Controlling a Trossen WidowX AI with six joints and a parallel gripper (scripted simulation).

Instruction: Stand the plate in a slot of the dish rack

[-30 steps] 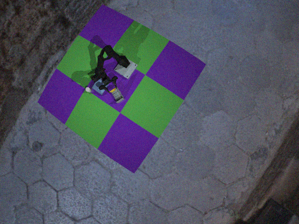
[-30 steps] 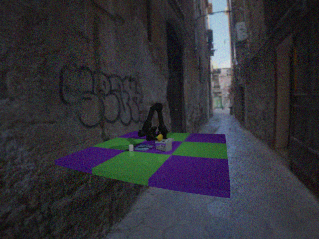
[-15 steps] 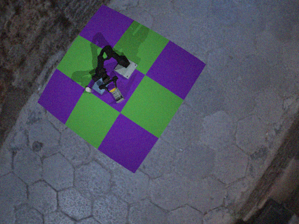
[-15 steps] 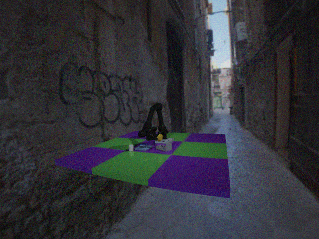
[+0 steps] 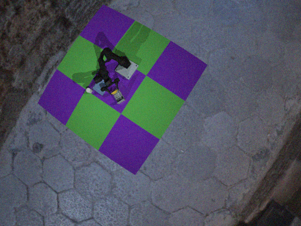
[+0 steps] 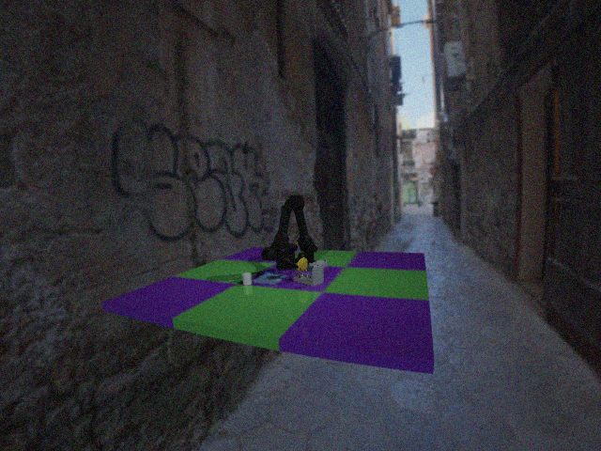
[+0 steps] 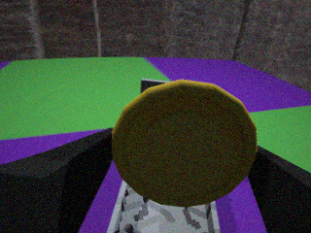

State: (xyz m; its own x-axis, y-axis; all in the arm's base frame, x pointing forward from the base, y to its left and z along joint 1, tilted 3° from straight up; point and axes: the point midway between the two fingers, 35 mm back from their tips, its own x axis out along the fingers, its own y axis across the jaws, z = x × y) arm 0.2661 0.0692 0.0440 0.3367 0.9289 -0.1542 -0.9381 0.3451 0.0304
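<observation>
Now: gripper tip 50 mm above the grey dish rack, 20 mm to the right of it and 10 mm short of it. The rest, counted from my gripper tip: blue mat (180 mm to the right, 70 mm below, 30 mm ahead); then yellow plate (10 mm to the right); then small white cup (240 mm to the right, 140 mm ahead, 50 mm below).
</observation>
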